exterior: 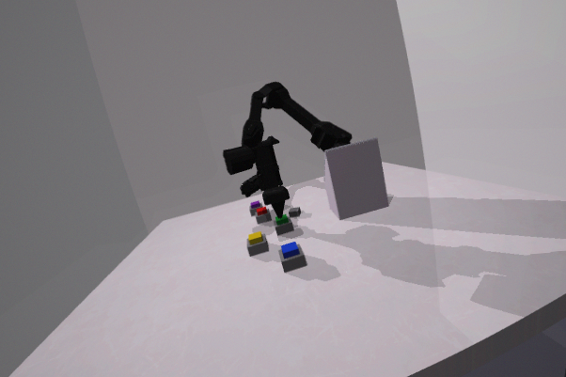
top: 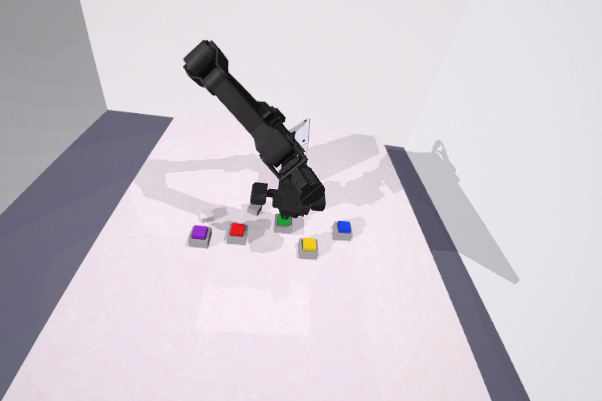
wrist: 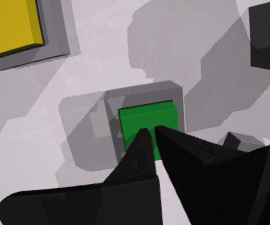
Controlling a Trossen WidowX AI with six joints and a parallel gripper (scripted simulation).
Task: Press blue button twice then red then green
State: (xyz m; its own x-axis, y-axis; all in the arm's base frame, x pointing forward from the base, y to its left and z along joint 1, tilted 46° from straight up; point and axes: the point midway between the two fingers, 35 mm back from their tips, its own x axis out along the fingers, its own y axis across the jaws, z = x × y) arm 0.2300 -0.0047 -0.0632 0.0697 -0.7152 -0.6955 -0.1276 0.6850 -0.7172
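Right now my gripper tip is 1 cm above the green button. The rest, counted from my gripper tip: grey block: 9 cm to the right, 4 cm behind, 3 cm below; yellow button: 8 cm to the left, 6 cm ahead, 1 cm below; red button: 11 cm to the right, 6 cm ahead, 1 cm below.
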